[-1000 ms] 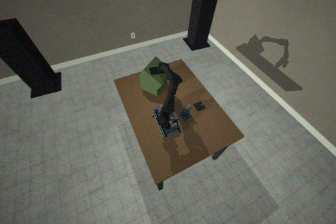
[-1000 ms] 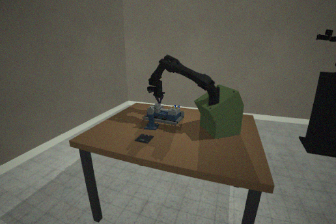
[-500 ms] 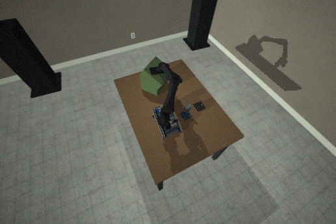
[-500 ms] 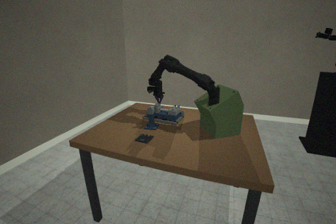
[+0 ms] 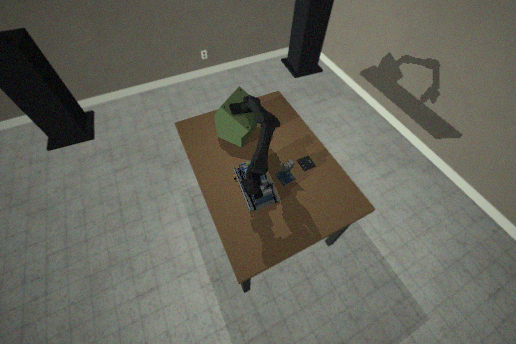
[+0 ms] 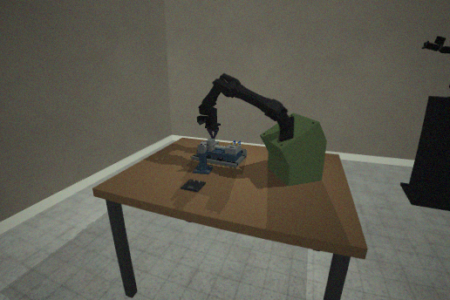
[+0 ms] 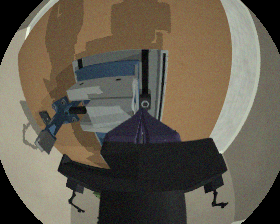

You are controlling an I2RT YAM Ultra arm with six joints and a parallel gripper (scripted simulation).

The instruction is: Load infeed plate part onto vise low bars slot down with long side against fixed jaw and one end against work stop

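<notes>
Now: hand 40 mm to the right of the part and 20 mm above it. Round my hand: vise (70 mm below, 70 mm behind, 60 mm to the left); then infeed plate (430 mm to the left, 110 mm behind, 100 mm below).
</notes>
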